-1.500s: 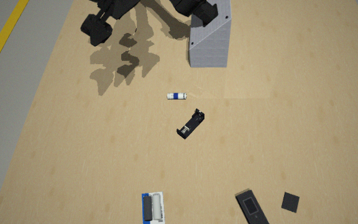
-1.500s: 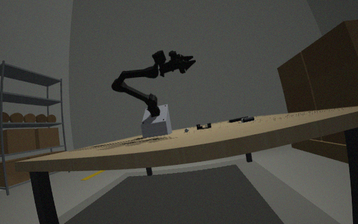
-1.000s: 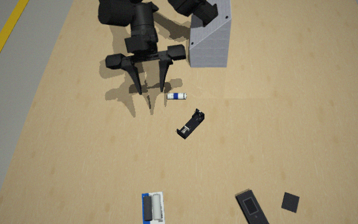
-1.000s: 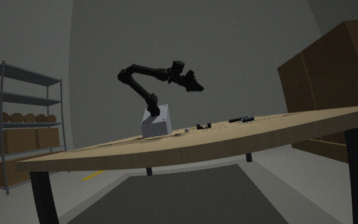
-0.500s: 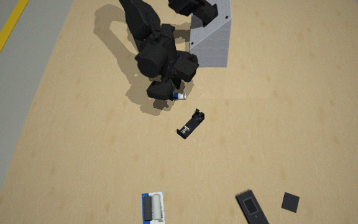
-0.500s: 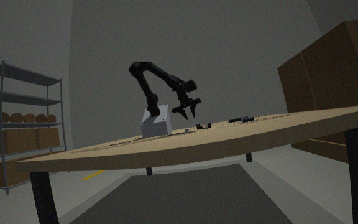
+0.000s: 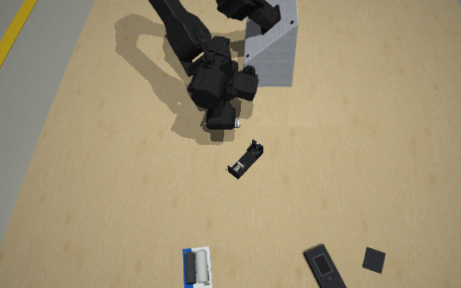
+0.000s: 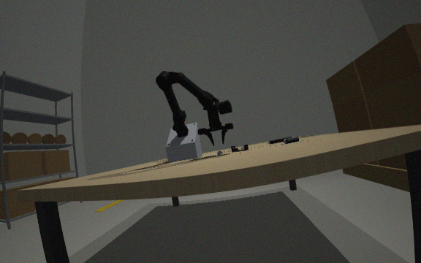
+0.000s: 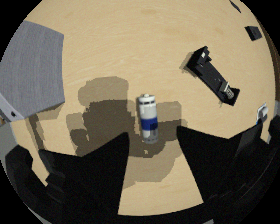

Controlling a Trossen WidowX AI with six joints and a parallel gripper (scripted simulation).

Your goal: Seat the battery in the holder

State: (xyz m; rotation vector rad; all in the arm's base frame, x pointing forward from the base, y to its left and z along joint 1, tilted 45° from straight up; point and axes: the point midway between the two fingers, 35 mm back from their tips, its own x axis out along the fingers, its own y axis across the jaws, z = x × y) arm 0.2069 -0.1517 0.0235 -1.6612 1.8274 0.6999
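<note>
The battery is 4 cm below my gripper tip. Round my gripper tip: black remote-like slab: 40 cm ahead, 21 cm to the left, 4 cm below; then small black square: 36 cm ahead, 31 cm to the left, 5 cm below.
</note>
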